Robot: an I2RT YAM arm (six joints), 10 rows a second.
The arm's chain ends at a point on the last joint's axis. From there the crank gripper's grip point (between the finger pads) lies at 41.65 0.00 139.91 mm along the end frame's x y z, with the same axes.
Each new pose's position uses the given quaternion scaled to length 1; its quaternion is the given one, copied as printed.
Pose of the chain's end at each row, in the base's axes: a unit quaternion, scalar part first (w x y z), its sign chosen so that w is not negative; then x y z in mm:
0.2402, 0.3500, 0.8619, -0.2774, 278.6, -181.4, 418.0
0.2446, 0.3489, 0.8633, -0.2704, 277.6, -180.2, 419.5
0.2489, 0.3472, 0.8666, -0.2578, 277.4, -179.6, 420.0
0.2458, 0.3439, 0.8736, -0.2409, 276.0, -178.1, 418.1
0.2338, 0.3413, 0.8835, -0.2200, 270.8, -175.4, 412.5
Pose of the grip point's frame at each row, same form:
0.2402, 0.3500, 0.8619, -0.2774, 282.7, -252.2, 290.4
0.2446, 0.3489, 0.8633, -0.2704, 283.8, -249.8, 291.3
0.2489, 0.3472, 0.8666, -0.2578, 286.3, -246.6, 290.6
0.2458, 0.3439, 0.8736, -0.2409, 286.1, -240.6, 286.5
0.2338, 0.3413, 0.8835, -0.2200, 280.2, -231.3, 278.0

